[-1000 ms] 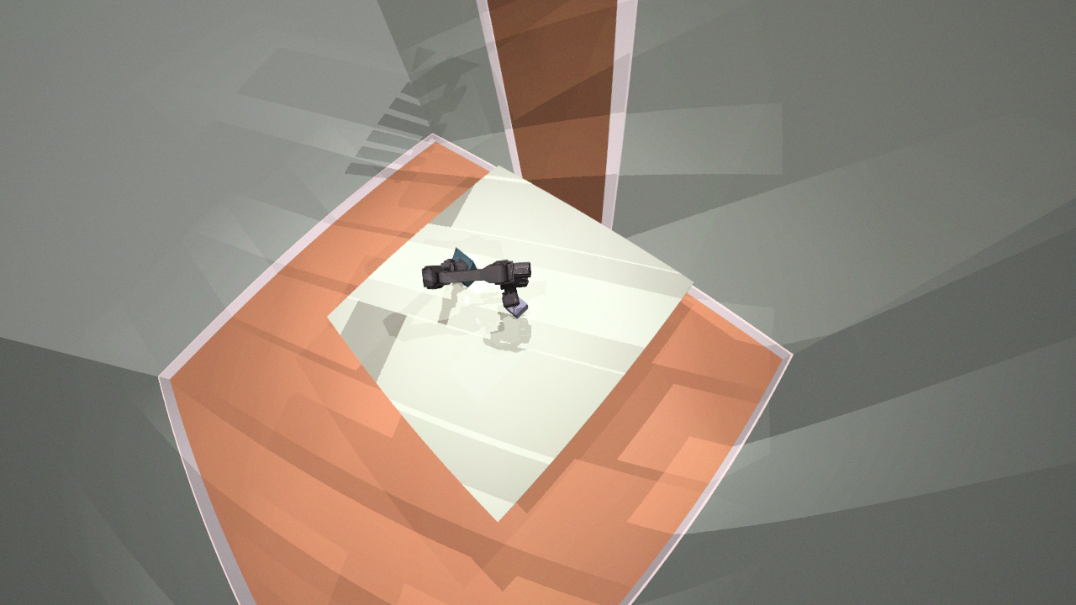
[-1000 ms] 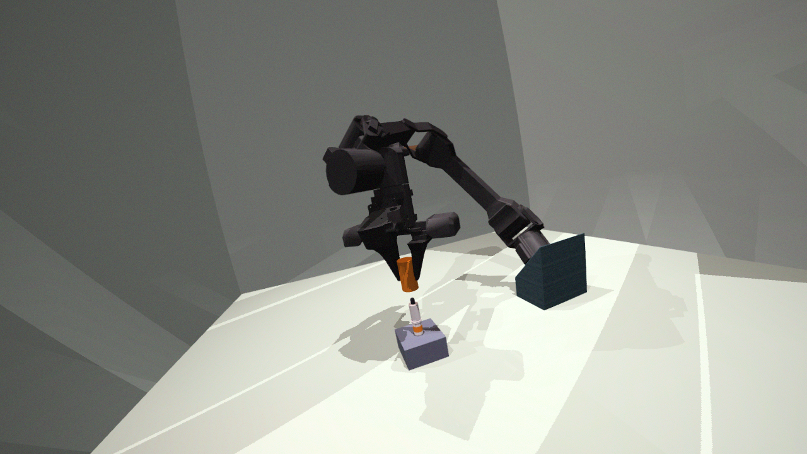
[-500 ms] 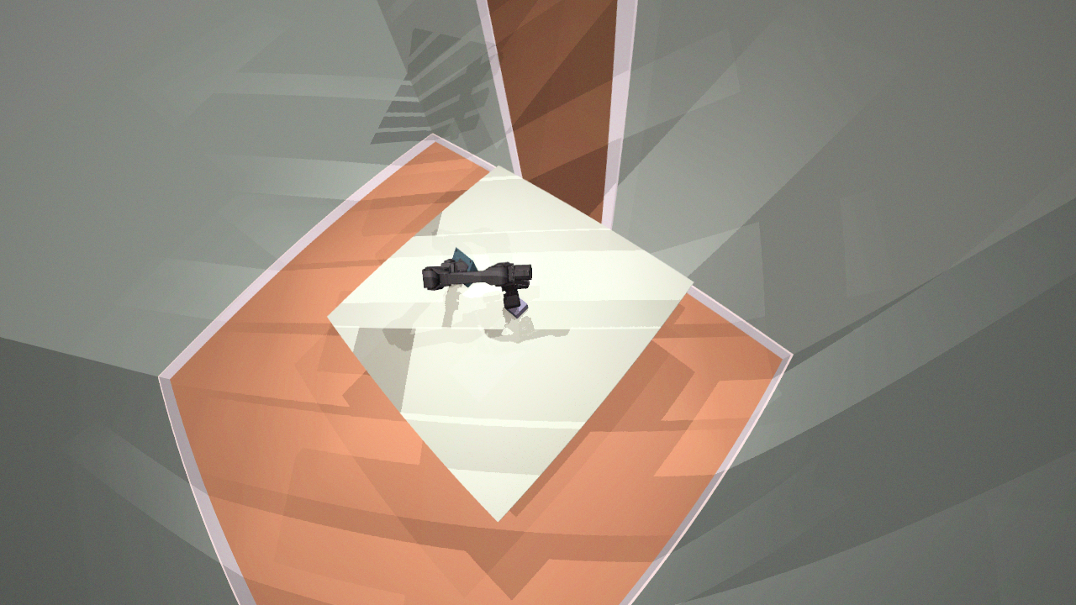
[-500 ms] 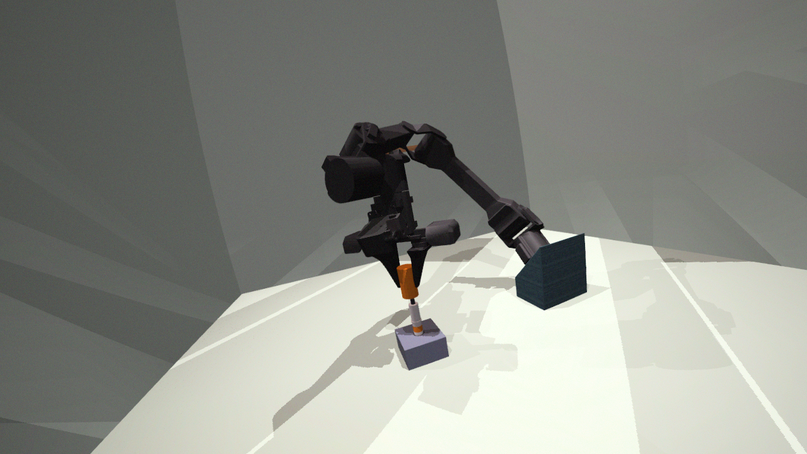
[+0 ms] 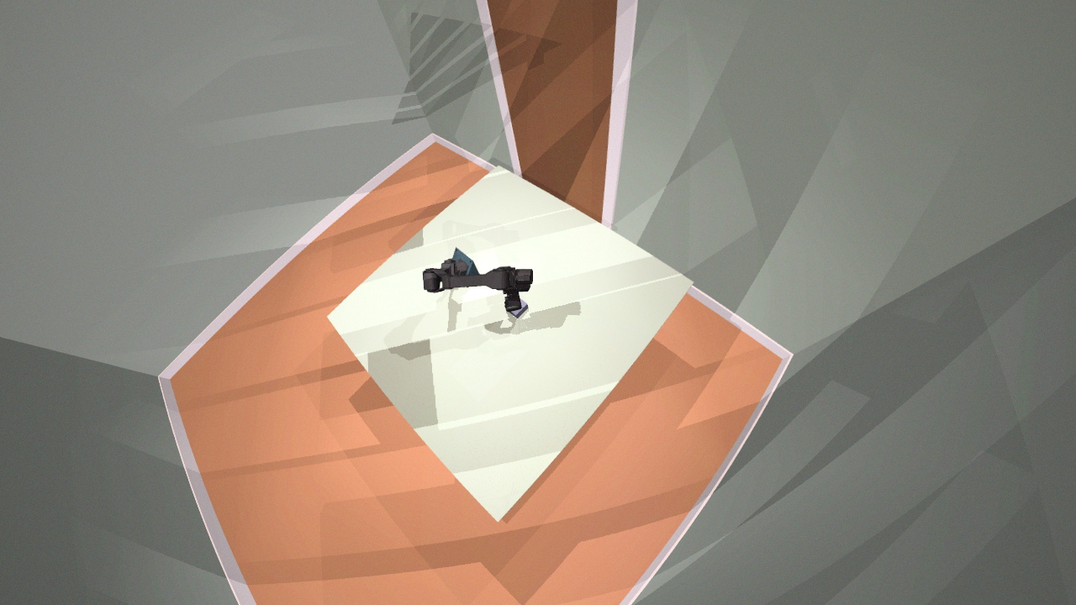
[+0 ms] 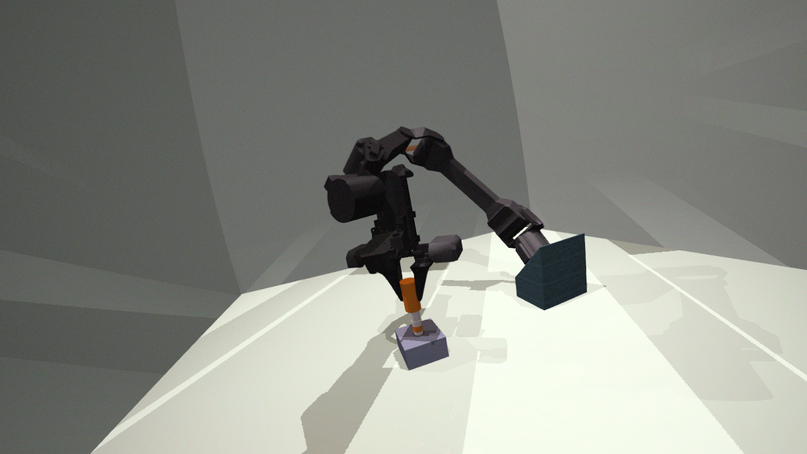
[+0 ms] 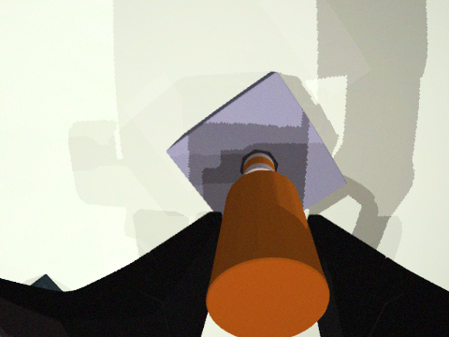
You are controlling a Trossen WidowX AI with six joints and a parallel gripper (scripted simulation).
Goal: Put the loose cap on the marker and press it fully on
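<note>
Right now my gripper tip is 80 mm above the holder block. From my gripper tip the other things lie so: orange cap 10 mm above.
</note>
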